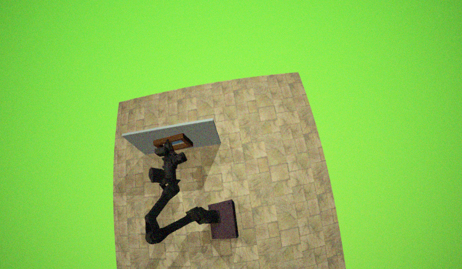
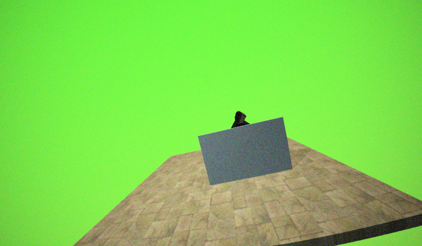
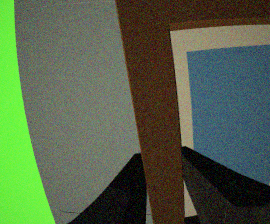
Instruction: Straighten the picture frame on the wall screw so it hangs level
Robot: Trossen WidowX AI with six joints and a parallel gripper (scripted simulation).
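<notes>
My gripper tip is 5 cm above the picture frame, 1 cm to the left of it and 1 cm short of it. The rest, counted from my gripper tip: wall panel: 6 cm below, 2 cm ahead, 1 cm to the right.
</notes>
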